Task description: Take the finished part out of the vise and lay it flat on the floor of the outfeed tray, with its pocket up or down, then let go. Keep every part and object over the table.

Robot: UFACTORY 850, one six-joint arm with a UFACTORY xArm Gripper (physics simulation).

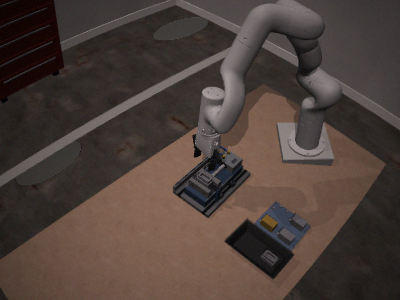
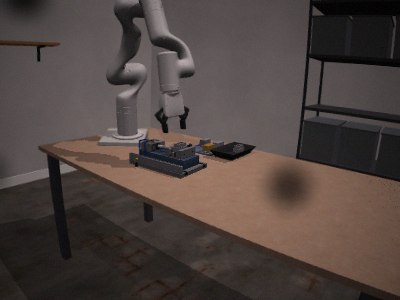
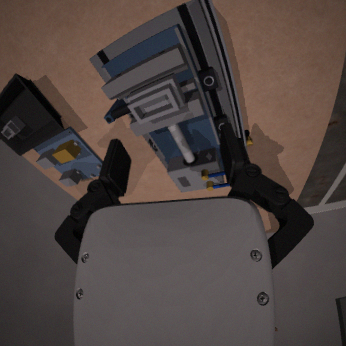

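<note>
The vise [image 1: 189, 194] [image 2: 162, 158] [image 3: 142, 46] has a blue body and grey jaws on a grey-black base. A grey part [image 1: 204, 177] [image 3: 155, 106] with a rectangular pocket facing up sits at the vise jaws. My gripper [image 1: 206, 159] [image 2: 174, 128] [image 3: 170, 142] is open wide and empty, above the vise, nearer its screw end than the part; the fingers are clear of the part. The black outfeed tray [image 1: 246, 244] [image 2: 223, 151] [image 3: 31, 102] holds a similar grey pocketed part [image 1: 270, 257] [image 2: 239, 148] [image 3: 11, 129] near one end.
A blue board [image 1: 280, 212] [image 3: 85, 145] beside the tray carries a yellow block [image 1: 269, 223] [image 2: 209, 147] [image 3: 67, 152] and grey blocks [image 1: 286, 235] [image 3: 71, 177]. The vise screw [image 3: 181, 143] and blue stems with yellow tips [image 3: 216, 175] lie under the gripper.
</note>
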